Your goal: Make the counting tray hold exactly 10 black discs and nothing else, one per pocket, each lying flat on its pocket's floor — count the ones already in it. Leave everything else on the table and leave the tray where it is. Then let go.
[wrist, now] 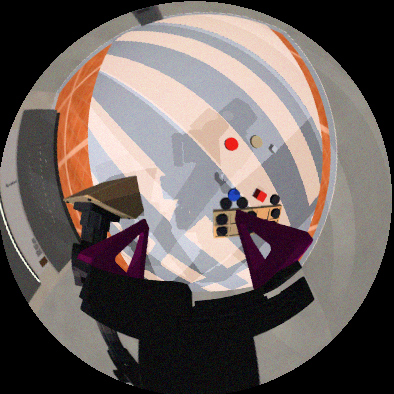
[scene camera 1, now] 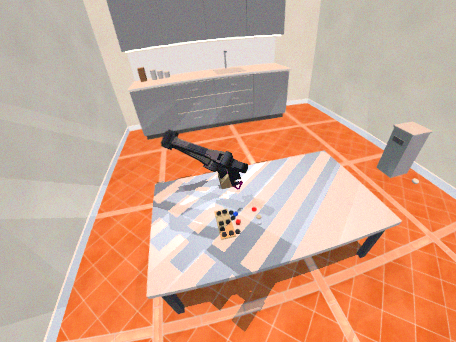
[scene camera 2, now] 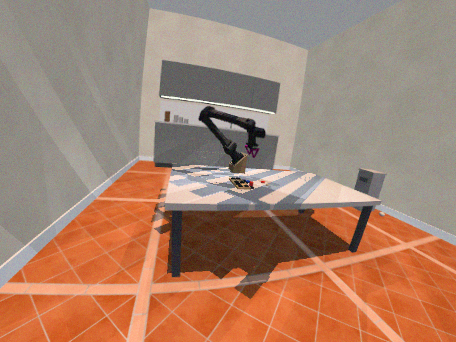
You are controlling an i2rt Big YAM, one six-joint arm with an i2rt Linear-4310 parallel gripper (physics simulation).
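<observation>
The counting tray point(scene camera 1: 230, 227) point(wrist: 230, 215) lies on the table with black discs in several pockets. My right finger hides part of it in the wrist view. Three more black discs lie outside it along its long side: one disc point(wrist: 226, 203), a second disc point(wrist: 242, 202) and a third disc point(wrist: 274, 199) near the far end. My gripper point(scene camera 1: 238, 185) point(scene camera 2: 252, 154) point(wrist: 190, 219) is open and empty, high above the table, on the arm-base side of the tray. Whether each disc lies flat in its pocket is too small to tell.
A blue piece point(scene camera 1: 235, 214) point(wrist: 234, 194) lies close to two loose black discs. A red block point(scene camera 1: 238, 222) point(wrist: 259, 195) is beside the tray. Farther out are a red disc point(scene camera 1: 254, 209) point(wrist: 231, 144), a tan disc point(scene camera 1: 258, 217) point(wrist: 256, 141) and a small grey piece point(wrist: 273, 148).
</observation>
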